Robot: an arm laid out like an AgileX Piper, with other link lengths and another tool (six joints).
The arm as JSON. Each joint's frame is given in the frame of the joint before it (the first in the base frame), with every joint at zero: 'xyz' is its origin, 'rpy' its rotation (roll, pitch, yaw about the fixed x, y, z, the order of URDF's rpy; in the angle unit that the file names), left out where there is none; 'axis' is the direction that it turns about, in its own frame. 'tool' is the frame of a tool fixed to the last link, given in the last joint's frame.
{
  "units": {
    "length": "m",
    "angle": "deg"
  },
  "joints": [
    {
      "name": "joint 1",
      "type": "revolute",
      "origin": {
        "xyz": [
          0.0,
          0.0,
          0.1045
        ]
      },
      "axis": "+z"
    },
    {
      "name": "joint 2",
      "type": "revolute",
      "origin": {
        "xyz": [
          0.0,
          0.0,
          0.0
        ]
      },
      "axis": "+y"
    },
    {
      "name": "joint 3",
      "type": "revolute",
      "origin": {
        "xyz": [
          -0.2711,
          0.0,
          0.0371
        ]
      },
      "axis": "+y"
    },
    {
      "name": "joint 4",
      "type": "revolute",
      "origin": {
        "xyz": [
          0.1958,
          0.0,
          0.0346
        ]
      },
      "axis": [
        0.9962,
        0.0,
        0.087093
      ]
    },
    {
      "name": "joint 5",
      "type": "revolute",
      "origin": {
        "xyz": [
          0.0,
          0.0,
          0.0
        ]
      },
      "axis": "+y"
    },
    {
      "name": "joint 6",
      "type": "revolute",
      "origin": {
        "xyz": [
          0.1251,
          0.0,
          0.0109
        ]
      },
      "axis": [
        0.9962,
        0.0,
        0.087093
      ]
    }
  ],
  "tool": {
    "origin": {
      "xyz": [
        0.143,
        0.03,
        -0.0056
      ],
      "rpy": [
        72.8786,
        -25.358,
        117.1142
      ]
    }
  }
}
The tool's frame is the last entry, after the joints.
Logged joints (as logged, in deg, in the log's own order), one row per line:
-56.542 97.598 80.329 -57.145 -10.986 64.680
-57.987 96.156 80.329 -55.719 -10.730 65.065
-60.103 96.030 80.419 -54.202 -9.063 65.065
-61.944 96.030 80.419 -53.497 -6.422 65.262
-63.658 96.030 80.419 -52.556 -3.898 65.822
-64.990 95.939 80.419 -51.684 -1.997 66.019
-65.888 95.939 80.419 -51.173 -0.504 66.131
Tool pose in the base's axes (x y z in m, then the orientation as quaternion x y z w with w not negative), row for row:
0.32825 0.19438 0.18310 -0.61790 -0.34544 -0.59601 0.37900
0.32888 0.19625 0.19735 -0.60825 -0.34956 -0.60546 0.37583
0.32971 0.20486 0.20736 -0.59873 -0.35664 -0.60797 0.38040
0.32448 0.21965 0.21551 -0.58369 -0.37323 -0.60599 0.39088
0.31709 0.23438 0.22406 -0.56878 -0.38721 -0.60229 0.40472
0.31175 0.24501 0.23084 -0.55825 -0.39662 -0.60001 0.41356
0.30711 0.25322 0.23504 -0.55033 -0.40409 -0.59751 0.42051
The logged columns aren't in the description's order. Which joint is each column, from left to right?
Columns, left to right: joint 3, joint 2, joint 4, joint 6, joint 1, joint 5.
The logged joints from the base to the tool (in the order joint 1, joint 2, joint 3, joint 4, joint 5, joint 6), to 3 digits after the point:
-10.986 97.598 -56.542 80.329 64.680 -57.145
-10.730 96.156 -57.987 80.329 65.065 -55.719
-9.063 96.030 -60.103 80.419 65.065 -54.202
-6.422 96.030 -61.944 80.419 65.262 -53.497
-3.898 96.030 -63.658 80.419 65.822 -52.556
-1.997 95.939 -64.990 80.419 66.019 -51.684
-0.504 95.939 -65.888 80.419 66.131 -51.173

